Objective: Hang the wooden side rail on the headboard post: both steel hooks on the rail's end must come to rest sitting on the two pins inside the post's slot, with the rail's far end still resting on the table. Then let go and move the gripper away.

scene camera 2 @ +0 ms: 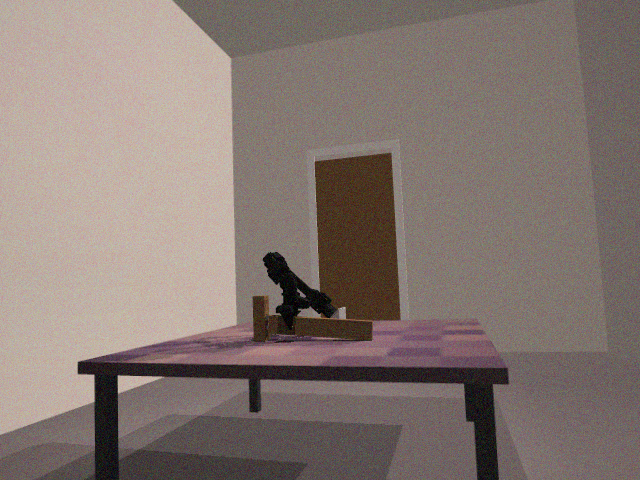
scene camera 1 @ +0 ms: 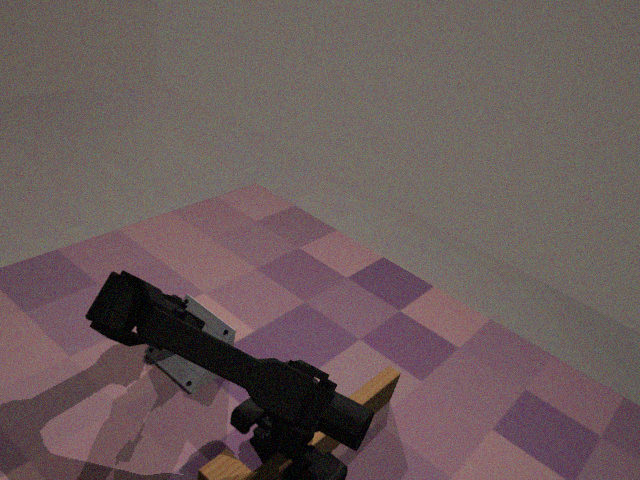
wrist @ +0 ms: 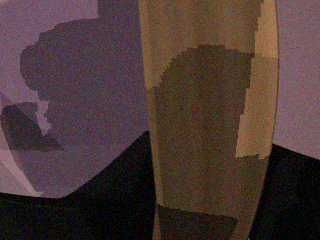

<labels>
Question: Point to a wooden headboard post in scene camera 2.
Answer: At 260,303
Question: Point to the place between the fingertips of the gripper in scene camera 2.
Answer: At 291,329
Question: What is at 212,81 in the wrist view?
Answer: A wooden side rail.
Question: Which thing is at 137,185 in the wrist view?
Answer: The gripper.
</labels>
